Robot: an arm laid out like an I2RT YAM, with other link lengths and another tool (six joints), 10 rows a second.
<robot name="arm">
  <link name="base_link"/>
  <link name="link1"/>
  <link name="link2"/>
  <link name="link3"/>
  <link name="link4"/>
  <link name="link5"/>
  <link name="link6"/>
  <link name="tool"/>
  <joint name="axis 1" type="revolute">
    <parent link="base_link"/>
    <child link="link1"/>
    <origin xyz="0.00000 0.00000 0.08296" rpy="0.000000 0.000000 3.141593"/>
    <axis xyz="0 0 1"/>
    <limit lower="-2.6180" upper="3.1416"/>
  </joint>
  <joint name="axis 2" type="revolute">
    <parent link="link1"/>
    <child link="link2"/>
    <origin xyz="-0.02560 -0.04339 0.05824" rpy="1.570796 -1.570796 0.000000"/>
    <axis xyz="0 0 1"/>
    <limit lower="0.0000" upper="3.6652"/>
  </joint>
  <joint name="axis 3" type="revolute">
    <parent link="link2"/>
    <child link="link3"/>
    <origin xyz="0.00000 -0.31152 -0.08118" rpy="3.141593 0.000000 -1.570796"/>
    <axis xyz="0 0 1"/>
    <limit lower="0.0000" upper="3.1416"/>
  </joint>
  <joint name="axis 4" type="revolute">
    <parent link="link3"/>
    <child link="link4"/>
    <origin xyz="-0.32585 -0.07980 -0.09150" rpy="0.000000 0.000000 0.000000"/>
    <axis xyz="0 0 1"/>
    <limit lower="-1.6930" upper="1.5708"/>
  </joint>
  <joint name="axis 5" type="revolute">
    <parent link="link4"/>
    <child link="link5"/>
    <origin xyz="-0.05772 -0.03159 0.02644" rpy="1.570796 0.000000 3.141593"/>
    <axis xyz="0 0 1"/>
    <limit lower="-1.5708" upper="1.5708"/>
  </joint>
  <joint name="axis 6" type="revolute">
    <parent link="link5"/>
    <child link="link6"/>
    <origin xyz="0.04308 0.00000 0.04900" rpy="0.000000 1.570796 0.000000"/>
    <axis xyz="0 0 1"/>
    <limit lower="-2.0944" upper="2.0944"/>
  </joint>
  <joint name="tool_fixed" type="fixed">
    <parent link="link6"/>
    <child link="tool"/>
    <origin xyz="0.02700 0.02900 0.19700" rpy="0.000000 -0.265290 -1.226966"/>
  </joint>
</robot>
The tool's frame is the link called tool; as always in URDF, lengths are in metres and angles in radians.
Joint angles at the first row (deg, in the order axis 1, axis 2, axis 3, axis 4, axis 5, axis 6):
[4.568 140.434 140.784 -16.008 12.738 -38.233]
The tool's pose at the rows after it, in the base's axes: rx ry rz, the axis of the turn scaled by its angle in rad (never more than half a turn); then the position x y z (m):
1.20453 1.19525 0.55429 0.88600 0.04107 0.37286
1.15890 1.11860 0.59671 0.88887 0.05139 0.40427
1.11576 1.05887 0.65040 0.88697 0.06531 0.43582
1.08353 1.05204 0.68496 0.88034 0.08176 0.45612
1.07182 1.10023 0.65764 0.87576 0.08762 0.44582
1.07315 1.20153 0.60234 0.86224 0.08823 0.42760
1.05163 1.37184 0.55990 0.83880 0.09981 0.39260
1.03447 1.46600 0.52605 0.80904 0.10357 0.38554
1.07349 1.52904 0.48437 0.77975 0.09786 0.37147
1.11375 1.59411 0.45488 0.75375 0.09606 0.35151
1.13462 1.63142 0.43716 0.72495 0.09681 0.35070
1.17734 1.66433 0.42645 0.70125 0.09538 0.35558
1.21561 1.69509 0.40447 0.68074 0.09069 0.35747
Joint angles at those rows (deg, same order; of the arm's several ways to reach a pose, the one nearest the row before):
[5.269 142.898 143.162 -12.051 14.933 -38.232]
[6.147 144.398 146.503 -8.446 15.994 -39.191]
[7.027 145.107 149.057 -5.453 15.998 -39.816]
[7.907 143.971 148.984 -4.660 15.208 -40.426]
[8.176 141.334 144.415 -4.917 14.853 -41.745]
[7.999 136.420 137.583 -8.425 13.803 -43.152]
[7.823 130.112 128.018 -12.912 9.946 -45.433]
[7.822 124.128 121.311 -16.604 8.353 -47.195]
[7.822 119.027 115.147 -20.116 8.612 -46.322]
[7.909 115.150 109.875 -23.197 8.263 -45.093]
[8.348 110.663 105.651 -26.006 8.350 -44.303]
[8.526 107.759 104.853 -30.836 8.086 -42.462]
[8.438 105.564 104.504 -35.410 8.000 -41.137]

